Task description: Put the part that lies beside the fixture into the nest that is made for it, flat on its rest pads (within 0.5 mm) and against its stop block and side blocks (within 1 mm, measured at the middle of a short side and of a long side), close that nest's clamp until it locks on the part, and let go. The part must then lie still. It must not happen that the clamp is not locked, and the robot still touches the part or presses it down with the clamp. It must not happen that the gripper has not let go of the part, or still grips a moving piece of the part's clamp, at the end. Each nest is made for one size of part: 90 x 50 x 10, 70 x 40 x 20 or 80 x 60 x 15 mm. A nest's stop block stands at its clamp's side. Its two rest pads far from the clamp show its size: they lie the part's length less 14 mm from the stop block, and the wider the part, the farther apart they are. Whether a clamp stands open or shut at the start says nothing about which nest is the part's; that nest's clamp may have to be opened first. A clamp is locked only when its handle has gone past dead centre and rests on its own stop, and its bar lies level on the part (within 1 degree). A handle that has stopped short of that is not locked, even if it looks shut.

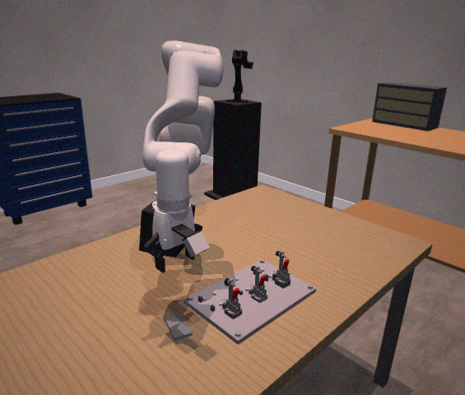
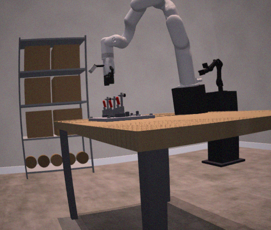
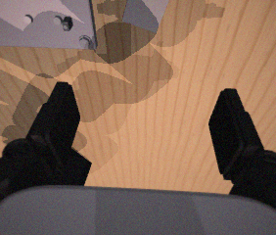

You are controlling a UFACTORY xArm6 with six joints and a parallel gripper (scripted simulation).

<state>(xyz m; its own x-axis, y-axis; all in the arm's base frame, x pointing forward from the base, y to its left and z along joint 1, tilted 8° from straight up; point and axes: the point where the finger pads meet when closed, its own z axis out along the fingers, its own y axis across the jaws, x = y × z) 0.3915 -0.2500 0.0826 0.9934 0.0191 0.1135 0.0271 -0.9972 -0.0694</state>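
My gripper is now 21 cm above the grey block part. Also, from my hand: grey fixture plate (3 cm ahead, 25 cm to the left, 21 cm below).
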